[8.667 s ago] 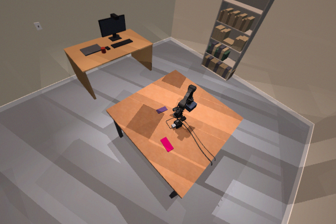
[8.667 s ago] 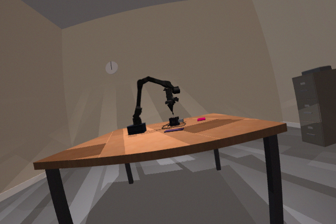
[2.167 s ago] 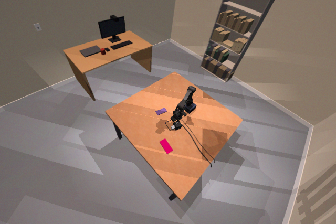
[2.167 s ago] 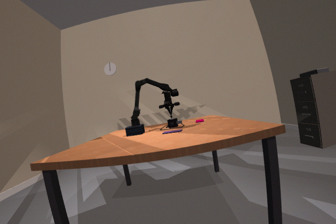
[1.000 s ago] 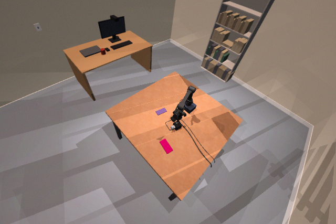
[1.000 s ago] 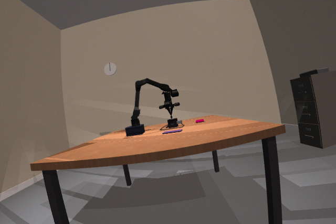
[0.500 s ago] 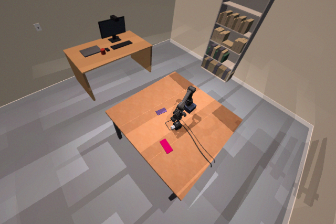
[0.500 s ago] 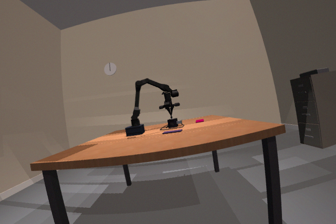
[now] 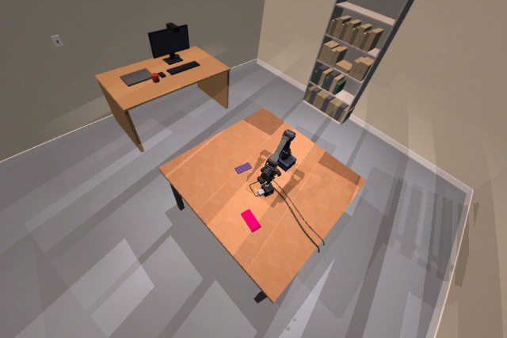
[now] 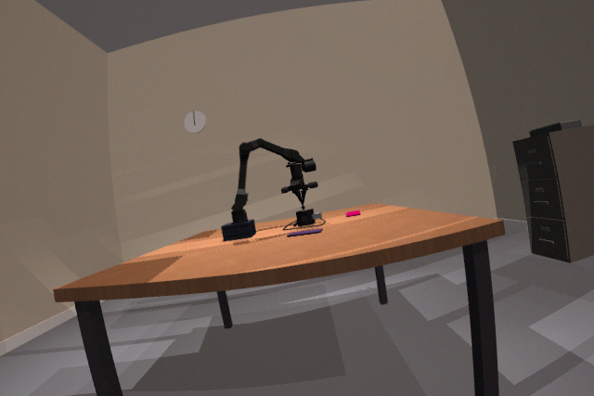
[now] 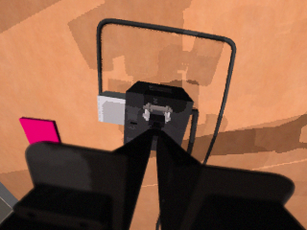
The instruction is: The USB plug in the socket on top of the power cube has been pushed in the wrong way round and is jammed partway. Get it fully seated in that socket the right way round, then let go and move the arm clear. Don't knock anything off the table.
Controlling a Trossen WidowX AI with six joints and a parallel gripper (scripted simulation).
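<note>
The usb plug is 20 mm below my gripper tip. The rest, counted from my gripper tip: purple flat block (280 mm to the right, 110 mm below, 40 mm ahead); then magenta flat block (250 mm ahead, 140 mm to the left, 110 mm below).
</note>
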